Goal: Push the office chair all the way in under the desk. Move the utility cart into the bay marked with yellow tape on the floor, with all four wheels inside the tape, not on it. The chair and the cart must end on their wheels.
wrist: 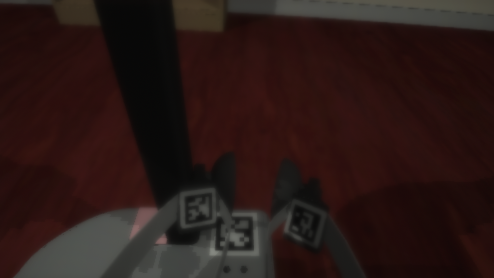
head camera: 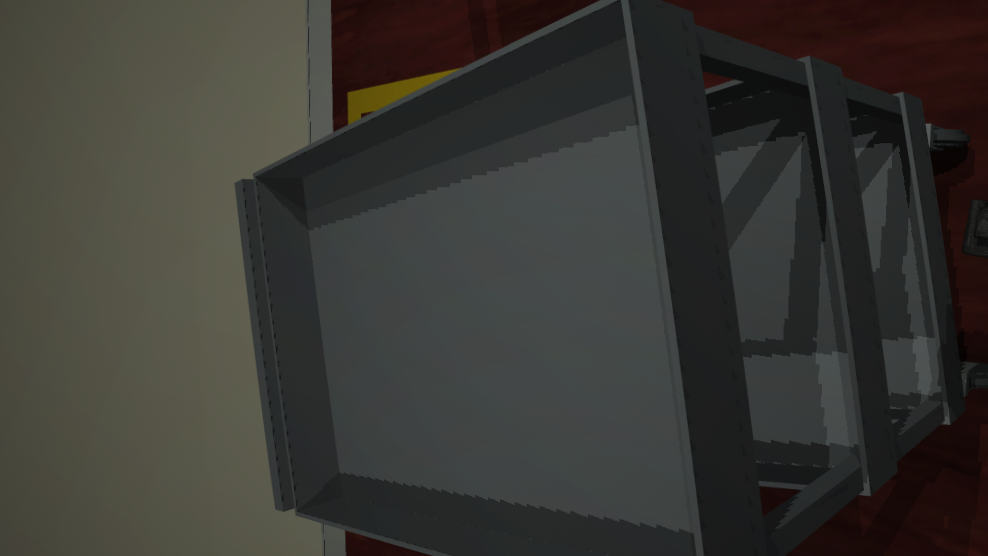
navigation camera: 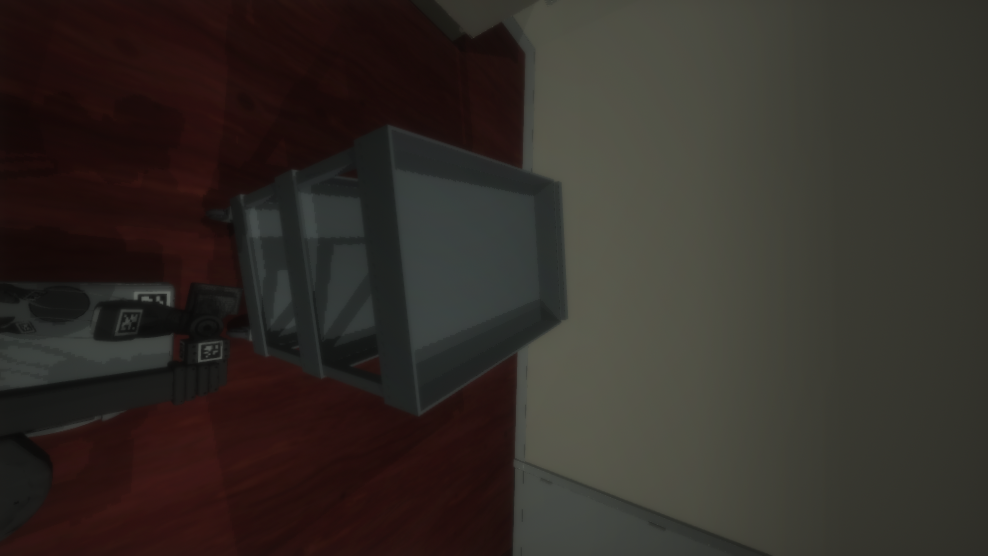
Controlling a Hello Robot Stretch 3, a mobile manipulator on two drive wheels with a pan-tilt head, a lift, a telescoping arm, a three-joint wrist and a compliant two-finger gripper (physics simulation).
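Frame: origin at the robot's base, x ahead, y left, z up, level; millimetres.
Where they show: gripper, fingertip midpoint: (wrist: 256, 176); robot's base, link origin: (navigation camera: 61, 302).
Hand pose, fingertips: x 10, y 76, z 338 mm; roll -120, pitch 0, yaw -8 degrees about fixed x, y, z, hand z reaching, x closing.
Each offset is from my fingertips to the centre of the thing. "*": to the spot under its first point.
The grey utility cart @[* 636 mm right, 85 mm ahead, 456 mm up] (head camera: 497, 311) (navigation camera: 469, 255) stands upright near the wall, its trays one above another. Some of its wheels @[426 mm right, 117 mm back, 288 mm down] (head camera: 950, 138) show; the others are hidden. A piece of the yellow tape (head camera: 373, 96) shows past the top tray's edge in the head view. The cart hides other floor there, so I cannot tell how its wheels lie to the tape. My gripper (wrist: 256, 176) is open, its fingers apart with nothing between them, over red floor in the wrist view. In the navigation view my wrist is close to the cart's lower end. The office chair and desk do not show.
The cream wall (head camera: 152, 276) (navigation camera: 690, 276) rises behind the cart, with a pale baseboard (head camera: 319, 76) (navigation camera: 520, 414). A grey door (navigation camera: 594, 518) is in the wall. My base (navigation camera: 82, 359) is close to the cart. A tan block (wrist: 200, 15) stands beyond a black post (wrist: 145, 100).
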